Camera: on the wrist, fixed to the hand. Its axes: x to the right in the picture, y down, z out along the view.
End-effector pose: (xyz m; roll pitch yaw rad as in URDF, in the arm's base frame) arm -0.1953 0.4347 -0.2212 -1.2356 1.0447 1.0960
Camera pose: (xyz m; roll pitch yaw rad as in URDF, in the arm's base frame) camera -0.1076 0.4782 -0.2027 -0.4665 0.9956 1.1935
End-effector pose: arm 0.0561 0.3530 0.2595 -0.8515 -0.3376 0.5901
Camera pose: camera 0.1070 0.2873 0.3145 -0.1780 -0.4008 0.6244
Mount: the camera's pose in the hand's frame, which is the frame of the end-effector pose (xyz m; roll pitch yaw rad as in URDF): 0.0236 -0.0922 -0.0294 0.6868 -0.0655 -0.0269
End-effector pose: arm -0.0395 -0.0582 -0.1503 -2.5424 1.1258 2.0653
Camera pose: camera -0.1294 -0.0169 -0.1388 -1.7211 1.1607 2.2140
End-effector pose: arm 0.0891 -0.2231 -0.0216 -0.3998 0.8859 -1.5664
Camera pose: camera -0.0072 -0.2453 -0.0343 0.2869 0.8151 -1.5653
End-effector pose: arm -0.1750 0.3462 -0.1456 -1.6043 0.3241 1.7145
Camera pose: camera -0.1564 0.4015 -0.0648 -0.8971 0.2987 1.7839
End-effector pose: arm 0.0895 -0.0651 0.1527 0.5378 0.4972 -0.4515
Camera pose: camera 0.0491 -0.1168 0.0777 1.1949 0.4539 -0.5145
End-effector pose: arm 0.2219 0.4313 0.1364 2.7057 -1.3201 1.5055
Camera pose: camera 0.1273 0.4553 0.1562 -2.8815 -1.2494 1.4950
